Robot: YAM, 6 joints.
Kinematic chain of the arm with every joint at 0, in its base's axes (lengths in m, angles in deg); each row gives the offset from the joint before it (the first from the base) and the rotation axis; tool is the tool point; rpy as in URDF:
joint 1: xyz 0 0 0.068 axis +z
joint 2: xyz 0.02 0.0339 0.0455 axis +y
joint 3: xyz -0.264 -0.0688 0 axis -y
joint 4: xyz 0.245 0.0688 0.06 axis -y
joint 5: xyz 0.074 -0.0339 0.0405 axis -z
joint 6: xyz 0.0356 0 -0.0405 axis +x
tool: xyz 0 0 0 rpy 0 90 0
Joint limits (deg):
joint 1: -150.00..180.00
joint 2: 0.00..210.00
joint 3: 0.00..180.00
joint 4: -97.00..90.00
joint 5: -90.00..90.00
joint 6: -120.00..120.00
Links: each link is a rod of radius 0.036 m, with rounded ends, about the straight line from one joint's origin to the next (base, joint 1, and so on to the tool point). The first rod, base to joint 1, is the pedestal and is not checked.
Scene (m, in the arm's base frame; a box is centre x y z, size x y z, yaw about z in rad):
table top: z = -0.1
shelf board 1: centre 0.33 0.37 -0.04 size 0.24 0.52 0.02 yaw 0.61
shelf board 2: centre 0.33 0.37 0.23 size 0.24 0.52 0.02 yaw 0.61
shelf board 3: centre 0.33 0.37 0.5 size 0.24 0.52 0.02 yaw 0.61
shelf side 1: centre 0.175 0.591 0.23 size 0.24 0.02 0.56 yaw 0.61
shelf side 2: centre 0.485 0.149 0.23 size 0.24 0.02 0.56 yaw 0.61
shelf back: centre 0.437 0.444 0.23 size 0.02 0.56 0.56 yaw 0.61
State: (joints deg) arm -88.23 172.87 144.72 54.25 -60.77 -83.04
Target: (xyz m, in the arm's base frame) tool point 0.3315 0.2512 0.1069
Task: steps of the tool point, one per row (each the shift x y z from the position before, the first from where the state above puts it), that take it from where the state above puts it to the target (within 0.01 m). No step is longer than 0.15 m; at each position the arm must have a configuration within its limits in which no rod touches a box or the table.
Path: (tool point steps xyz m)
1: 0.1106 0.0367 0.0481
2: 0.0938 0.0669 0.0440
3: 0.0686 0.0898 0.0375
4: 0.0382 0.1028 0.0289
5: 0.0064 0.1048 0.0184
6: -0.0228 0.0968 0.0070
7: 0.0009 0.0852 -0.0601
8: -0.0306 0.0790 -0.0549
9: -0.0567 0.0605 -0.0476
10: -0.0730 0.0335 -0.0382
11: 0.0528 0.0350 0.0032
12: 0.0491 0.0343 -0.0001
13: 0.0444 0.0330 -0.0031

